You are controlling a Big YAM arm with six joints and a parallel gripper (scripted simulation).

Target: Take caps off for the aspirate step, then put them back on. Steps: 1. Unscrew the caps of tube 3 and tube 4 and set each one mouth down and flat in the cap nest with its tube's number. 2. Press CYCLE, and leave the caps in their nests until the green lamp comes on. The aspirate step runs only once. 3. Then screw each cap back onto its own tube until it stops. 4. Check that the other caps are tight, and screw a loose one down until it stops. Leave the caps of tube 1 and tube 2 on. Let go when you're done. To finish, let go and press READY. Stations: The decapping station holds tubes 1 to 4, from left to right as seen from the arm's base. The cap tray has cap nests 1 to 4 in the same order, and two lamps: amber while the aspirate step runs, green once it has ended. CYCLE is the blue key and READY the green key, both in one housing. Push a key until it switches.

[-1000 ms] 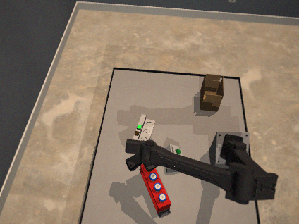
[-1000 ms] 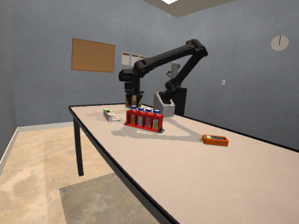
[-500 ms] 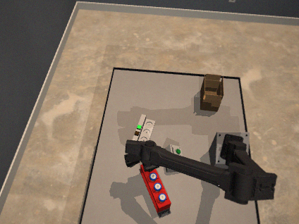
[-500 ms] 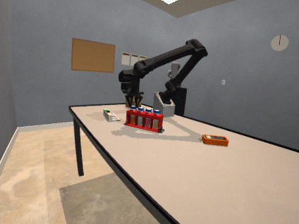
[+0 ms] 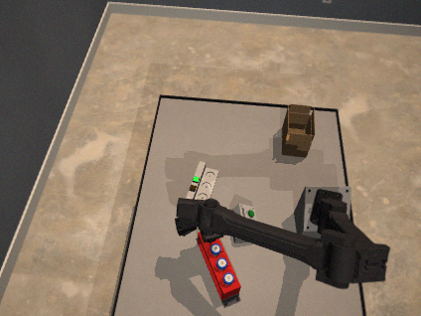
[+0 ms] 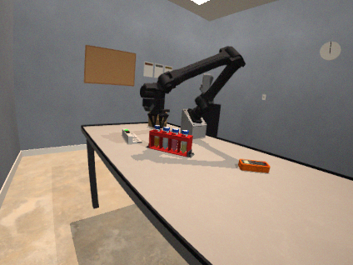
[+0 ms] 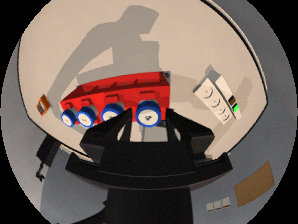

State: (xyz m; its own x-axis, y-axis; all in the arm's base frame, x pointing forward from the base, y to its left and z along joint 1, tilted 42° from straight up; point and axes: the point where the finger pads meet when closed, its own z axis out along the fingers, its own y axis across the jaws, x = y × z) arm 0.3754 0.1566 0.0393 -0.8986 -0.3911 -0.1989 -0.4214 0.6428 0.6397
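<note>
My gripper is now right at the blue tube cap. The rest, counted from my hand: green key (14 cm behind, 13 cm to the right, 6 cm below); then key housing (12 cm behind, 10 cm to the right, 7 cm below); then blue key (15 cm behind, 8 cm to the right, 6 cm below).
</note>
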